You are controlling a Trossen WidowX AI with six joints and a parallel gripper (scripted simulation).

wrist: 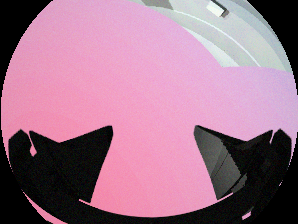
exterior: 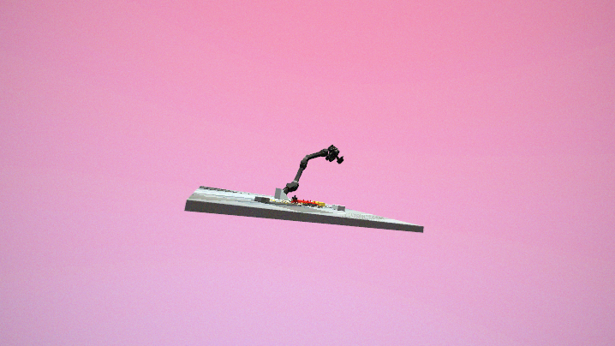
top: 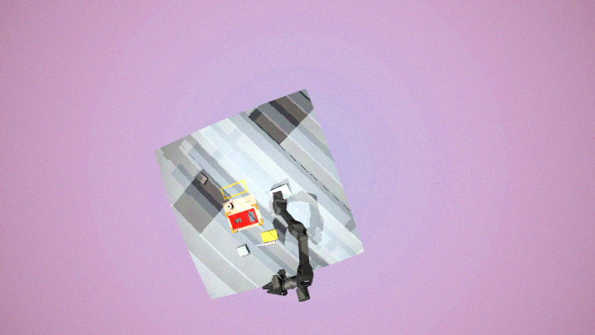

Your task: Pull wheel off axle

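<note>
Now: gripper tip 450 mm above the wheel, 420 mm to the left of it and 210 mm short of it. Round my gripper tip: grey cube: 470 mm below, 220 mm ahead, 80 mm to the right; yellow block: 470 mm below, 130 mm to the right.
</note>
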